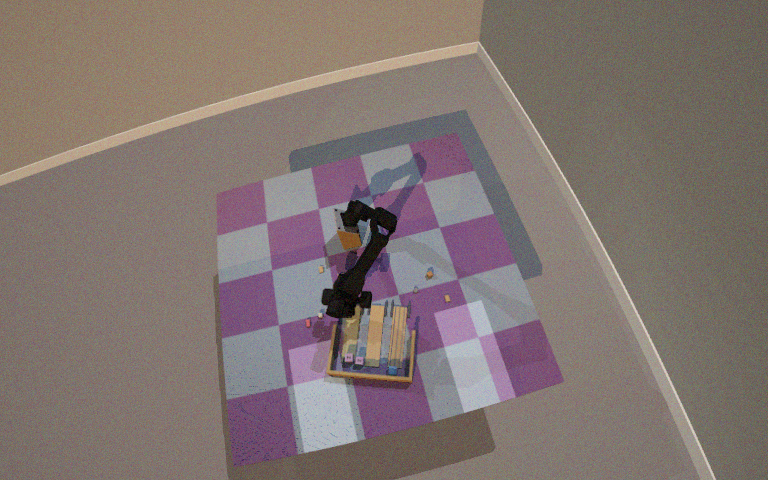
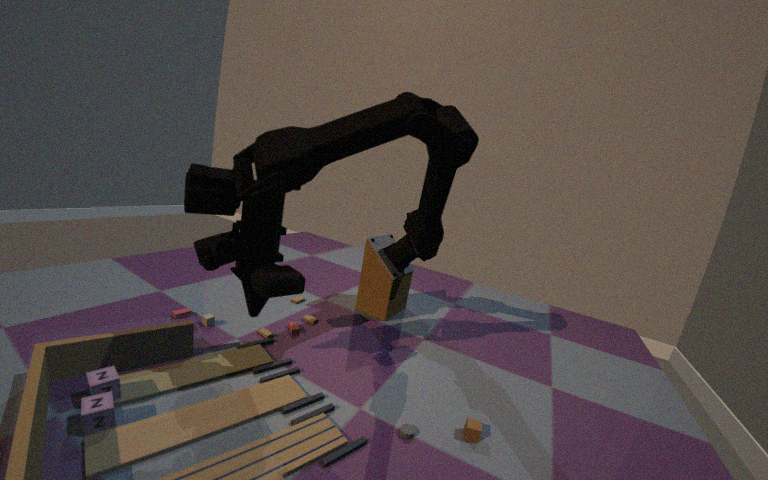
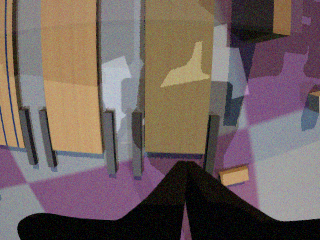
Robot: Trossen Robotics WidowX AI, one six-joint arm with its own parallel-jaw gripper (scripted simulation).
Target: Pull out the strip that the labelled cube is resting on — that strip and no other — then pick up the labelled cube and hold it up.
Labels:
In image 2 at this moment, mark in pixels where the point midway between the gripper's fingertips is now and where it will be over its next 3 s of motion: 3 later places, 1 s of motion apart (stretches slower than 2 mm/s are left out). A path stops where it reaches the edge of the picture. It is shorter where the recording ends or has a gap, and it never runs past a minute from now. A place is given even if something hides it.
My gripper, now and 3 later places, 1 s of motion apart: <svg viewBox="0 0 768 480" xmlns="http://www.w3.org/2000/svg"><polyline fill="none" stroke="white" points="253,316 248,339 250,356 266,352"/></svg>

